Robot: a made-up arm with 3 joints. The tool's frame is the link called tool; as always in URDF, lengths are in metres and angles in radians. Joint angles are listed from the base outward.
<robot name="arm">
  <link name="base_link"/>
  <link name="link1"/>
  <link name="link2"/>
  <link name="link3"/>
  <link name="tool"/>
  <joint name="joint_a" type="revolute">
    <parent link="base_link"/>
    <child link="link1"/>
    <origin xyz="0 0 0.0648" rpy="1.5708 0 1.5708"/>
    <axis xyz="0 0 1"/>
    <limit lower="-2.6" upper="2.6"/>
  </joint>
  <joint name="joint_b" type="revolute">
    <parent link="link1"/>
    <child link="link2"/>
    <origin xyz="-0.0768 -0.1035 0.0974" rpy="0 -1.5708 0"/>
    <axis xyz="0 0 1"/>
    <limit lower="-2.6" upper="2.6"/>
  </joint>
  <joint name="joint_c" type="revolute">
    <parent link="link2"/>
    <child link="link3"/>
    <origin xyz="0.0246 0.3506 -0.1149" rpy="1.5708 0 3.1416"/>
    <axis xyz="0 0 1"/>
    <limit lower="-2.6" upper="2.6"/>
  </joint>
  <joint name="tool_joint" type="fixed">
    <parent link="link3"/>
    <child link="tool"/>
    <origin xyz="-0.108 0.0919 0.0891" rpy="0 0 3.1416"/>
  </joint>
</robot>
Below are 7 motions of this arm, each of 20 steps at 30 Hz.
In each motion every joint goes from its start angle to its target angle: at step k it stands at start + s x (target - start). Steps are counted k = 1, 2, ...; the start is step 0. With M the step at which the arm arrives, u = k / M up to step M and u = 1 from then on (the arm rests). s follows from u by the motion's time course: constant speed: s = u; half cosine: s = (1 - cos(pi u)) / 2; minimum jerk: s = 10 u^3 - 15 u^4 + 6 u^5.
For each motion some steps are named. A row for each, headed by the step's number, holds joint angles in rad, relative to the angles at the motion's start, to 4 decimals.
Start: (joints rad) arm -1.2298 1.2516 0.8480
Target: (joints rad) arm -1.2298 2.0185 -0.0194
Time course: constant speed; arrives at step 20
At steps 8, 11, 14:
8: 0.0000 0.3068 -0.3470
11: 0.0000 0.4218 -0.4771
14: 0.0000 0.5368 -0.6072

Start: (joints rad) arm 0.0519 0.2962 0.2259
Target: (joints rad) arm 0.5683 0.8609 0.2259
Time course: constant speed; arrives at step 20
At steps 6, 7, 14, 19, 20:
6: 0.1549 0.1694 0.0000
7: 0.1807 0.1976 0.0000
14: 0.3615 0.3953 0.0000
19: 0.4906 0.5365 0.0000
20: 0.5164 0.5647 0.0000

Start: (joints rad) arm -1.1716 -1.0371 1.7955
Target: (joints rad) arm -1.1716 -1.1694 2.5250
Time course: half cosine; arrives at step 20
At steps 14, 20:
14: 0.0000 -0.1050 0.5791
20: 0.0000 -0.1323 0.7295

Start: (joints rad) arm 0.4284 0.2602 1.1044
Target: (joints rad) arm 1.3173 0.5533 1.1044
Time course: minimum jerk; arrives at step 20
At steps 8, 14, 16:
8: 0.2822 0.0930 0.0000
14: 0.7439 0.2453 0.0000
16: 0.8374 0.2761 0.0000

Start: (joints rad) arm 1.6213 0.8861 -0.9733
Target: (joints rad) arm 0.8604 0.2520 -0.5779
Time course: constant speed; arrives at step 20
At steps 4, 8, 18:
4: -0.1522 -0.1268 0.0791
8: -0.3044 -0.2536 0.1582
18: -0.6848 -0.5707 0.3559

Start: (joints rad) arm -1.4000 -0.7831 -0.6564
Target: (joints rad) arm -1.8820 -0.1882 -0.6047
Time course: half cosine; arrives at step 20
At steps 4, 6, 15, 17, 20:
4: -0.0460 0.0568 0.0049
6: -0.0993 0.1226 0.0107
15: -0.4114 0.5078 0.0441
17: -0.4557 0.5625 0.0489
20: -0.4820 0.5949 0.0517

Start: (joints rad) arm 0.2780 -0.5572 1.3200
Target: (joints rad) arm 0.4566 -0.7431 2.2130
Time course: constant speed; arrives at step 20
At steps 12, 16, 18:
12: 0.1072 -0.1115 0.5358
16: 0.1429 -0.1487 0.7144
18: 0.1607 -0.1673 0.8037

